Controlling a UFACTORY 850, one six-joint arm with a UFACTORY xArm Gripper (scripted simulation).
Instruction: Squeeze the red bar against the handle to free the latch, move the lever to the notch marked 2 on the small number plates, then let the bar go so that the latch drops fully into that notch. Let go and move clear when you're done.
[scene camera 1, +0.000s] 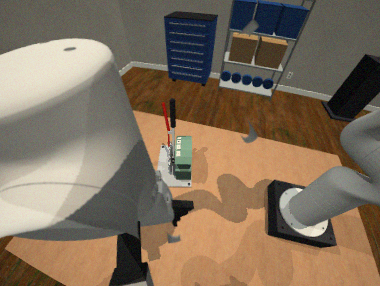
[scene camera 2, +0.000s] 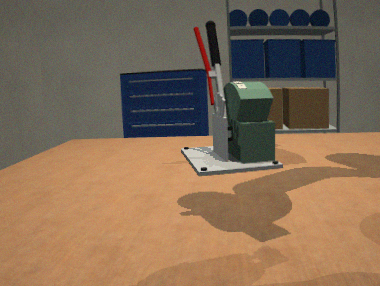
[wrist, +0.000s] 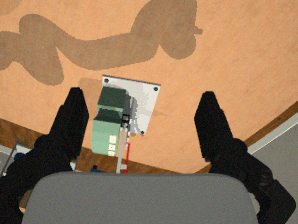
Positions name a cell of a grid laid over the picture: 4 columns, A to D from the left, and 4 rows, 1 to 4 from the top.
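Note:
I can see my gripper (scene camera 1: B4) here. My gripper shows in the wrist view too (wrist: B2).

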